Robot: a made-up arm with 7 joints.
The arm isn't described. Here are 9 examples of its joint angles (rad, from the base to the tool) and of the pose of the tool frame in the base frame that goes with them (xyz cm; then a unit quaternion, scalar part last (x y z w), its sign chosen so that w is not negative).
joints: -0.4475 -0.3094 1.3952 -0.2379 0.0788 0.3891 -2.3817
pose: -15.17 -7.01 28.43 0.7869 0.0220 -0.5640 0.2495
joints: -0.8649 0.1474 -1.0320 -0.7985 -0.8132 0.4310 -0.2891
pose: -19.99 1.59 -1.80 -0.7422 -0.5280 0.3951 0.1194
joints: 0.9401 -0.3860 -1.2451 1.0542 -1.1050 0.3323 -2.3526
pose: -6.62 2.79 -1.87 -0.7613 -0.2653 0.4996 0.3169
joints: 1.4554 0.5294 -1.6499 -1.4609 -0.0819 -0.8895 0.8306
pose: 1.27 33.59 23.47 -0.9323 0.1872 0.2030 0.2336
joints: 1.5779 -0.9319 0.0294 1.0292 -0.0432 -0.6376 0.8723
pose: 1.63 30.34 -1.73 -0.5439 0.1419 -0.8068 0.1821
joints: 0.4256 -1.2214 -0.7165 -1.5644 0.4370 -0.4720 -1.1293
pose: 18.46 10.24 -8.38 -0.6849 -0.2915 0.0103 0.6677
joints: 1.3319 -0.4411 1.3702 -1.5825 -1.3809 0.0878 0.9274
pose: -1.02 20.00 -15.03 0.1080 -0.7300 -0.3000 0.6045
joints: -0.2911 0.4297 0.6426 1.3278 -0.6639 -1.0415 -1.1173
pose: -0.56 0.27 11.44 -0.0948 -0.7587 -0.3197 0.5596
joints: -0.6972 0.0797 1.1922 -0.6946 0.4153 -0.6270 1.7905
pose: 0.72 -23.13 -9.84 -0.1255 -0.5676 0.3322 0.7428
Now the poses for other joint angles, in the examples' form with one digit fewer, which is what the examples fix.
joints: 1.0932 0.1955 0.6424 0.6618 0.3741 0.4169 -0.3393
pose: -12.5 17.7 8.1 -0.058 -0.850 -0.272 0.448
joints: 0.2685 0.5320 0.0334 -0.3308 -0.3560 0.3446 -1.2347
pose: -11.9 -5.2 0.2 0.812 0.190 -0.524 0.173
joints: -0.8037 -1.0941 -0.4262 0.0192 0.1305 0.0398 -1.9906
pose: -15.9 -4.2 -8.4 -0.689 -0.158 0.568 0.422
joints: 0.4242 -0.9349 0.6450 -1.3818 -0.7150 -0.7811 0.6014
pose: 3.5 22.6 -15.9 0.317 -0.521 -0.603 0.514
